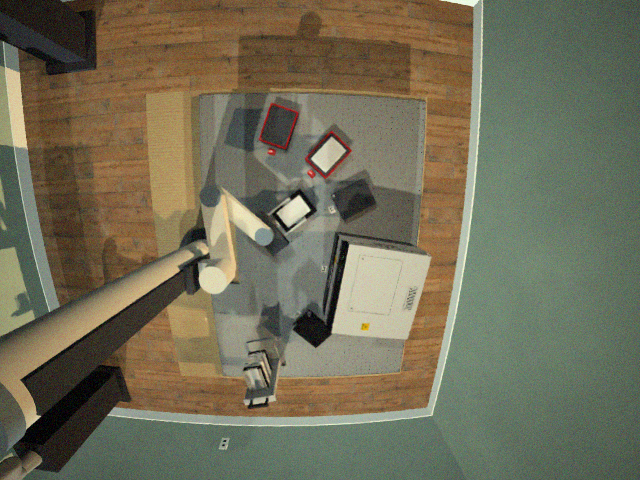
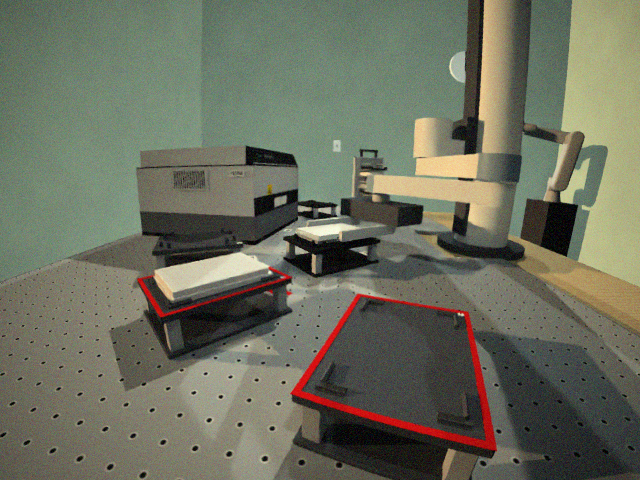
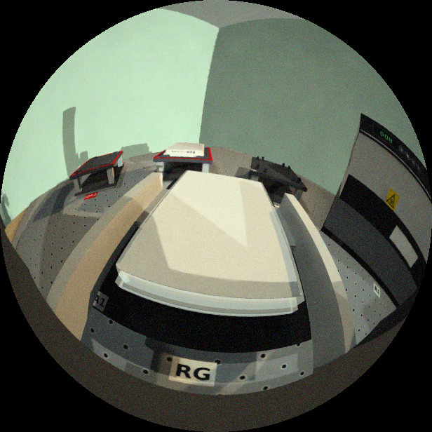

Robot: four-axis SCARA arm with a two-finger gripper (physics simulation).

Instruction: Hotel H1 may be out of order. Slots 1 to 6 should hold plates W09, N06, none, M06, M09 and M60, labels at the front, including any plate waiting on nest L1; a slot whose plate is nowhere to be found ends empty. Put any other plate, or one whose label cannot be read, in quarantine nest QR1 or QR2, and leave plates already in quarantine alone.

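Frame: origin at the arm's base, x left, y ahead, z down, level; metres.
Where they show: gripper, fingertip midpoint: [image 1: 297, 208] [image 2: 322, 230]; arm's base at its link origin: [image 1: 205, 253] [image 2: 478, 247].
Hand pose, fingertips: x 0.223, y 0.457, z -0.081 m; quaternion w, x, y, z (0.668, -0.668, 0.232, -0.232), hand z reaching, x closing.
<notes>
Things, the pixels of their top centre, and the offset from my fingertips. "spot": a spot on its surface instead.
- pale plate at its top centre: [image 2: 332, 228] [image 1: 293, 211] dx -0.014, dy -0.018, dz -0.001 m
- black nest RG at its top centre: [image 2: 332, 233] [image 1: 293, 211] dx -0.015, dy -0.019, dz +0.008 m
- far end with several plates, surface spot: [image 1: 256, 376] spot: dx -0.740, dy -0.193, dz -0.146 m
- Red-rimmed nest QR2 at its top centre: [image 2: 403, 341] [image 1: 278, 125] dx +0.344, dy -0.082, dz +0.014 m
- white plate at its top centre: [image 2: 212, 268] [image 1: 328, 154] dx +0.228, dy +0.129, dz +0.004 m
- dark nest at its top centre: [image 2: 198, 234] [image 1: 354, 199] dx +0.040, dy +0.245, dz +0.008 m
- black nest at its top centre: [image 2: 313, 201] [image 1: 312, 332] dx -0.610, dy +0.066, dz +0.012 m
- big grey instrument at its top centre: [image 2: 225, 151] [image 1: 381, 296] dx -0.327, dy +0.331, dz -0.175 m
My gripper [image 1: 293, 210] [image 2: 325, 230] [image 3: 222, 191] is shut on a pale plate [image 1: 292, 211] [image 2: 319, 232] [image 3: 210, 240] with a clear skirt. It holds the plate level over black nest RG [image 2: 330, 248] [image 3: 200, 325], on it or very slightly above; no label on it is readable. Hotel H1 [image 1: 260, 398] [image 2: 356, 175] stands at the far end with several plates [image 1: 256, 376] inside, labels unreadable. Red-rimmed nest QR2 [image 1: 279, 126] [image 2: 408, 361] [image 3: 100, 162] is empty. The other red-rimmed nest [image 1: 309, 159] [image 2: 155, 304] bears a white plate [image 1: 328, 153] [image 2: 211, 273] [image 3: 185, 149].
A dark nest [image 1: 354, 198] [image 2: 196, 242] [image 3: 280, 175] holds no plate. Another black nest [image 1: 312, 328] [image 2: 316, 206] stands by the big grey instrument [image 1: 379, 289] [image 2: 196, 191] [image 3: 370, 180]. The arm's column [image 2: 501, 103] rises at the bench side.
</notes>
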